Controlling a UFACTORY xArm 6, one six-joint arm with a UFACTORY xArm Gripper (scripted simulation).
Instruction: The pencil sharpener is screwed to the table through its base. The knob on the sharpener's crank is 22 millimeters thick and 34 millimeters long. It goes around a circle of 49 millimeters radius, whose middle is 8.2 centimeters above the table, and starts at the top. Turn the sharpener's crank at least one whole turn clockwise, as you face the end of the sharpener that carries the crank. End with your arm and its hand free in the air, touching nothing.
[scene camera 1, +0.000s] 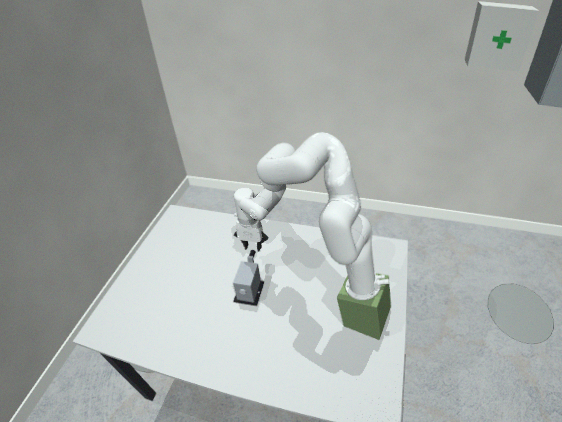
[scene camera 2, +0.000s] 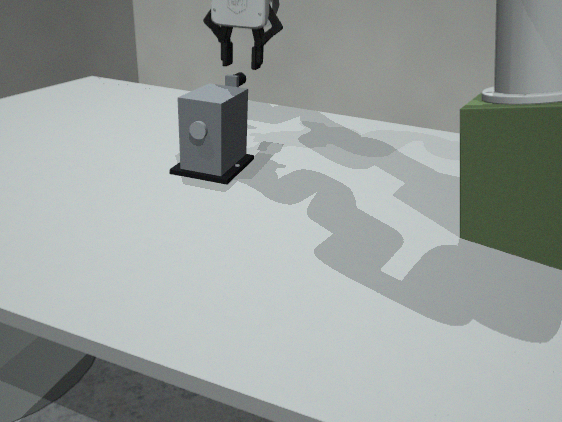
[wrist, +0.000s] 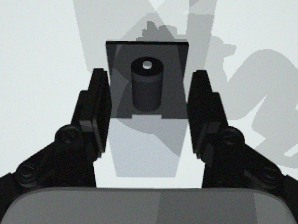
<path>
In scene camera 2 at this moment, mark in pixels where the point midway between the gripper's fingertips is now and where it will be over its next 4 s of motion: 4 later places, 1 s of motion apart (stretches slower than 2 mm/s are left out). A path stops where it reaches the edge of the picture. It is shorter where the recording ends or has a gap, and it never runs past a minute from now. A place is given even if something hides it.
My gripper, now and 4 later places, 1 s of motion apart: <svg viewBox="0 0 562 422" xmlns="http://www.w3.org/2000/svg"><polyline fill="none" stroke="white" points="241,67 240,71 240,86 239,90 222,97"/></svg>
</path>
